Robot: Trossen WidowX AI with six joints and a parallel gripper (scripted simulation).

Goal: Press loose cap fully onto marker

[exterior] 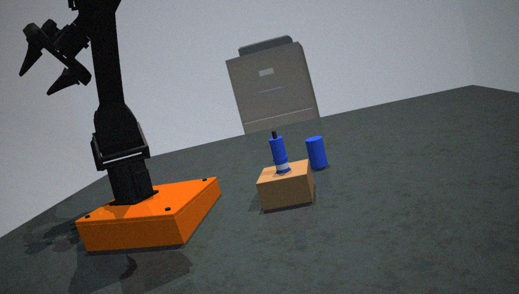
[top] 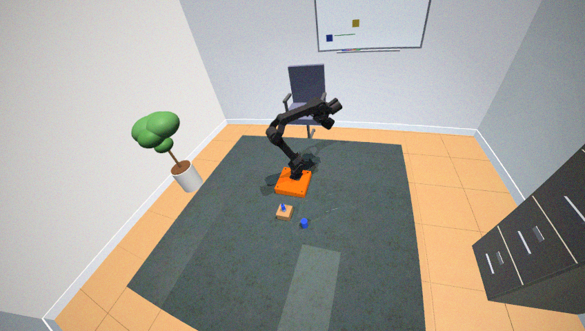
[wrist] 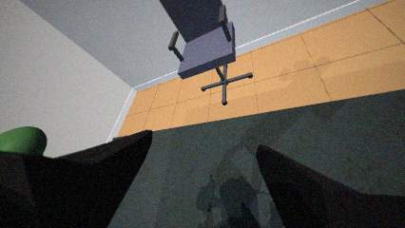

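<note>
Right now my gripper tip is 52 cm short of the blue cap, 13 cm to the right of it and 28 cm above it. From my gripper tip the other things lie so: tan holder block (50 cm ahead, 1 cm to the left, 28 cm below); then white band (50 cm ahead, 1 cm to the left, 26 cm below).
</note>
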